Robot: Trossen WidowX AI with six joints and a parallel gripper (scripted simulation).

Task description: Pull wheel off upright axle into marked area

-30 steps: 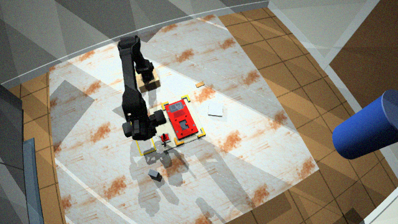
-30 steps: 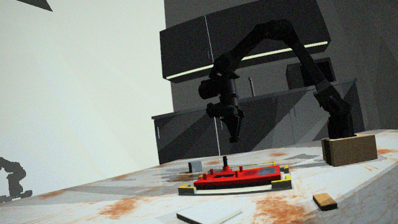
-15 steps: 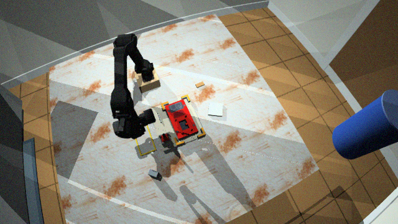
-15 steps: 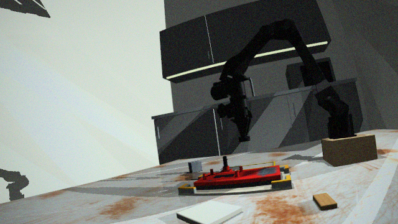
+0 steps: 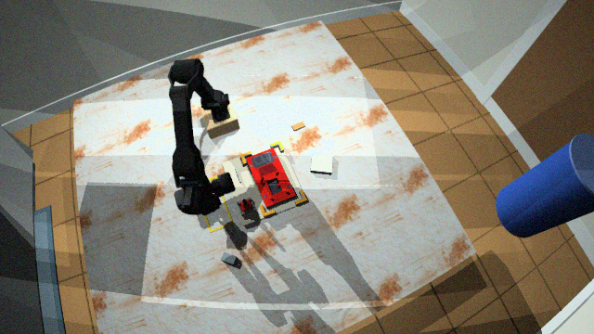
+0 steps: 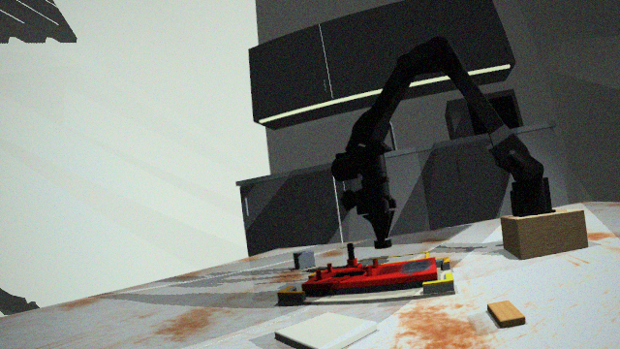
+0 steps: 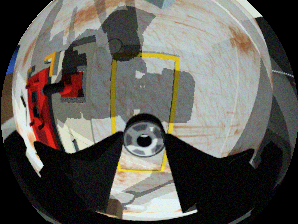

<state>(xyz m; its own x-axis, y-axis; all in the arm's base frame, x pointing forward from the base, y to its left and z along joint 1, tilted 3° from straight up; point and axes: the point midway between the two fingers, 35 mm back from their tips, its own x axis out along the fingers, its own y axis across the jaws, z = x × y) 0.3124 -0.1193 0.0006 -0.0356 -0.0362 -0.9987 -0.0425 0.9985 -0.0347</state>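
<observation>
My gripper tip is now 11 cm to the right of the upright axle, 4 cm short of it and 1 cm above it. Also, from my gripper tip: wheel (right at my gripper tip); white tile (41 cm to the left, 4 cm below, 2 cm behind); grey block (20 cm ahead, 2 cm below).
</observation>
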